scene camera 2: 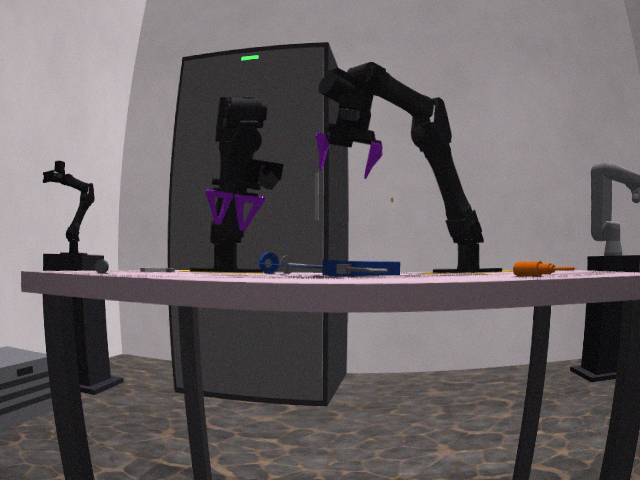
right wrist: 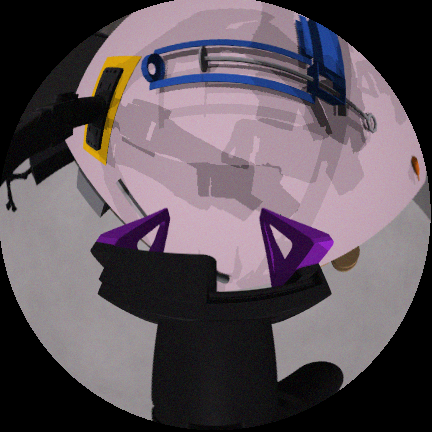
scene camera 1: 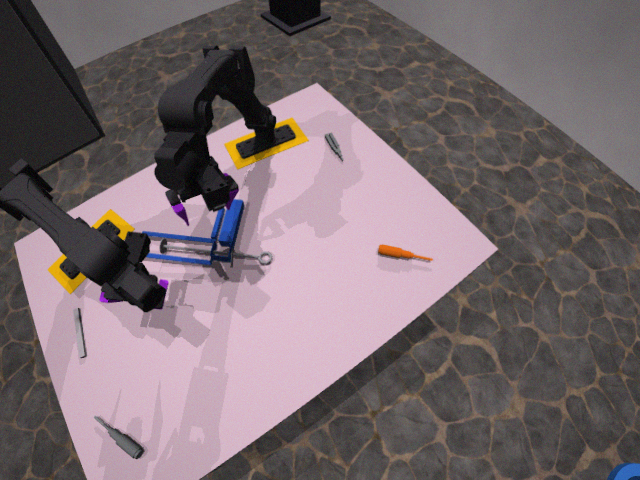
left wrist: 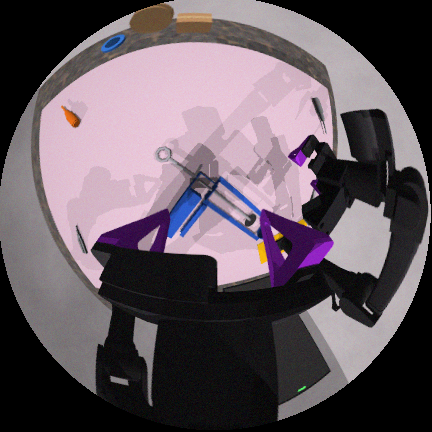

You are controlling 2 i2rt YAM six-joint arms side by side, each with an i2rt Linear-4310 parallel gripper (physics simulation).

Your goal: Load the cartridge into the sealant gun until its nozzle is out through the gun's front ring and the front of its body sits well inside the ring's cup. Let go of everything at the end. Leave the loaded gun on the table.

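Frame: origin at the left arm's base, x ahead, y up, z right, level; millimetres.
Where they show: left gripper, fingertip midpoint: (scene camera 2: pixel 342 173) (scene camera 1: pixel 208 216) (left wrist: pixel 214 213); right gripper, fingertip midpoint: (scene camera 2: pixel 229 227) (right wrist: pixel 214 212) (left wrist: pixel 301 168); left arm's base, link origin: (scene camera 1: pixel 266 142); right arm's base, link origin: (right wrist: pixel 100 108) (left wrist: pixel 284 240).
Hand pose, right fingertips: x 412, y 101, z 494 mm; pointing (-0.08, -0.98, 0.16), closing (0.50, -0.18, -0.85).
Observation:
Each offset is from my right fingertips to the centre of the thing. "pt": to the spot under its first point.
The blue sealant gun {pt dx -146, dy -70, dz -276 mm} (scene camera 1: pixel 232 222) (scene camera 2: pixel 385 268) (left wrist: pixel 182 209) (right wrist: pixel 330 50) lies on the table, its two rails running to a front ring {pt dx -197, dy -63, dz +0 mm} (scene camera 2: pixel 262 258) (right wrist: pixel 146 67); the right arm hides that ring in scene camera 1. Its grey rod has a disc between the rails and a pull loop {pt dx -10, dy -86, dz -328 mm} (left wrist: pixel 158 154) at the back. No cartridge lies between the rails, and the cartridge does not show in any view. My left gripper (scene camera 1: pixel 208 215) (scene camera 2: pixel 343 173) (left wrist: pixel 214 213) is open and empty above the gun. My right gripper (scene camera 2: pixel 231 226) (right wrist: pixel 214 212) is open and empty, raised beside the gun's rails.
An orange screwdriver {dx +166, dy -87, dz -658 mm} (scene camera 1: pixel 395 252) (scene camera 2: pixel 532 268) (left wrist: pixel 72 117) lies toward the table's right corner. A grey screwdriver {dx +242, dy -87, dz +189 mm} (scene camera 1: pixel 124 441) (left wrist: pixel 318 107) lies at lower left in scene camera 1. A grey bar {dx -50, dy -96, dz +224 mm} (scene camera 1: pixel 79 333) and a small grey tool {dx -275, dy -96, dz -686 mm} (scene camera 1: pixel 333 145) (left wrist: pixel 81 240) lie near the arm bases.

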